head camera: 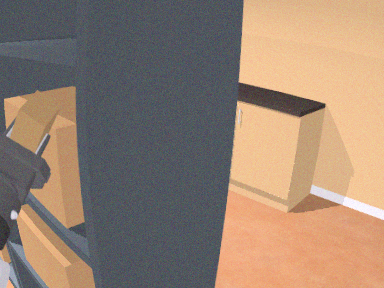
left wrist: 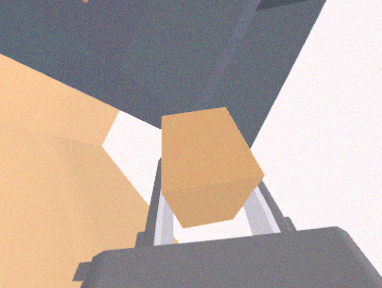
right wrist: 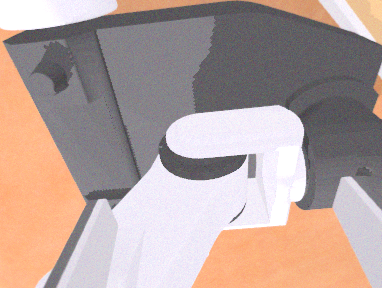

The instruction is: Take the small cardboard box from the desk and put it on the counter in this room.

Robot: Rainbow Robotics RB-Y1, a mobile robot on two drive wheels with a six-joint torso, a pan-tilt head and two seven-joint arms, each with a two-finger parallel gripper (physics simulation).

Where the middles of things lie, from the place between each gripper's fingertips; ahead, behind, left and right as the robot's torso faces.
Now: the small cardboard box (head camera: pixel 35 118) 1 cm to the right of my left hand, 1 cm behind it and 1 cm above it.
Now: the small cardboard box 590 mm ahead of my right hand, 430 mm to the left of it and 800 mm above it.
